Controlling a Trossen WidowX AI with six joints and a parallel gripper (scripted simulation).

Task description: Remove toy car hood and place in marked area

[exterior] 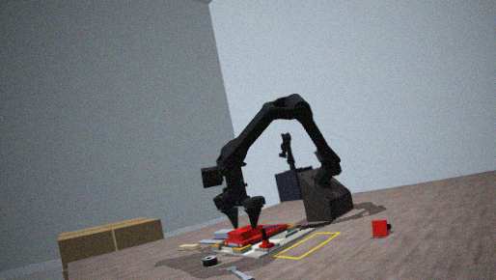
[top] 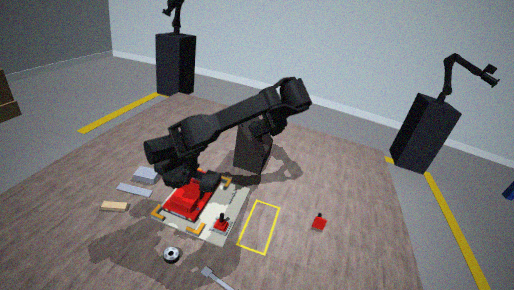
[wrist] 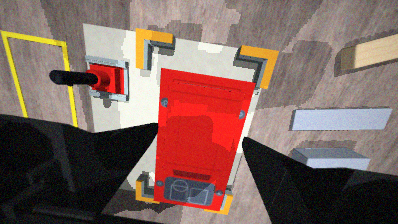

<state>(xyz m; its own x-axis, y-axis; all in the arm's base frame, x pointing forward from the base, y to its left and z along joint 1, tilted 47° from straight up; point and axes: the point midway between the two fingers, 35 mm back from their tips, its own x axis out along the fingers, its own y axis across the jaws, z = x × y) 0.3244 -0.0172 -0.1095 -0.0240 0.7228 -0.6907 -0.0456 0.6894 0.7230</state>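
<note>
The hood is 1 cm below my gripper tip. Round my gripper tip: wooden block 12 cm ahead, 18 cm to the right, 4 cm below.
</note>
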